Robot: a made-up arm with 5 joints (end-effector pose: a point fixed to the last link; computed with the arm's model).
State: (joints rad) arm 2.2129 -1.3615 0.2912 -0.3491 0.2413
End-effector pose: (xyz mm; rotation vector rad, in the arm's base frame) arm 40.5 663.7 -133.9 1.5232 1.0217 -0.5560
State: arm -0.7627 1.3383 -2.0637 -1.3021 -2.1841
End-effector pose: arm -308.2 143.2 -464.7 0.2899 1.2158 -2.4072
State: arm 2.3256 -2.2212 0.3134 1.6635 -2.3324
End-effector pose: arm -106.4 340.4 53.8 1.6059 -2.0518 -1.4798
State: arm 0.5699 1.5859 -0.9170 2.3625 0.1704
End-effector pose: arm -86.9 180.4 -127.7 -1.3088 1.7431 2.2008
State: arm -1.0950 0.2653 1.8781 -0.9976 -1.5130
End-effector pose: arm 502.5 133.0 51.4 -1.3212 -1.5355 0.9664
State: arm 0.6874 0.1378 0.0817 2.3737 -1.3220
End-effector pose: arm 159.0 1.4 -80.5 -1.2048 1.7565 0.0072
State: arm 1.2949 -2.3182 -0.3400 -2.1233 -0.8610
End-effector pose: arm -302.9 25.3 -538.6 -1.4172 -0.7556 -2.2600
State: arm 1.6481 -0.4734 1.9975 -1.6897 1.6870
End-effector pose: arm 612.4 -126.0 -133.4 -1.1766 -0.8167 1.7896
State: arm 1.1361 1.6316 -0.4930 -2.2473 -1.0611
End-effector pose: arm -85.2 311.9 283.9 -2.9559 0.0815 0.3825
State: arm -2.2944 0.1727 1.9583 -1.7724 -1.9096
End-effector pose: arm 481.4 -103.3 -125.3 -1.5500 -0.3620 1.7051
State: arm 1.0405 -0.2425 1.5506 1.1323 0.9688
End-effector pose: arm 151.6 -147.4 -1.3 0.2508 1.3900 0.4501
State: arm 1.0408 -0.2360 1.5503 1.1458 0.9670
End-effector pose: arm 151.3 -145.4 1.9 0.2539 1.3954 0.4459
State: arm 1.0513 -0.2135 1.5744 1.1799 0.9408
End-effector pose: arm 151.5 -139.0 15.9 0.2286 1.4121 0.4134
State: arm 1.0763 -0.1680 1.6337 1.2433 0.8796
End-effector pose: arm 151.3 -126.1 45.1 0.1620 1.4404 0.3375
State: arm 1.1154 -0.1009 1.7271 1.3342 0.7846
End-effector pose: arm 147.5 -106.1 87.7 0.0577 1.4701 0.2128
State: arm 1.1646 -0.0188 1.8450 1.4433 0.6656
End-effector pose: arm 136.8 -80.7 137.6 -0.0673 1.4877 0.0448
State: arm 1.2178 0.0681 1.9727 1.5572 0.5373
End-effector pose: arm 118.4 -53.3 186.6 -0.1883 1.4869 -0.1499
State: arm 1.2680 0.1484 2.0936 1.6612 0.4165
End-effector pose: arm 95.4 -28.1 227.5 -0.2852 1.4727 -0.3445
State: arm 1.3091 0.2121 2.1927 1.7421 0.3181
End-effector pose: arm 73.5 -8.5 256.6 -0.3509 1.4544 -0.5092
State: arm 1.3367 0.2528 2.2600 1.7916 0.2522
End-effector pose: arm 57.9 3.7 273.6 -0.3897 1.4387 -0.6214
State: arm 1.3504 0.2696 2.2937 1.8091 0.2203
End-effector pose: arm 50.9 8.5 280.5 -0.4101 1.4283 -0.6746
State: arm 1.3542 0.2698 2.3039 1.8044 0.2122
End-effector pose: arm 50.3 8.3 281.0 -0.4208 1.4216 -0.6858
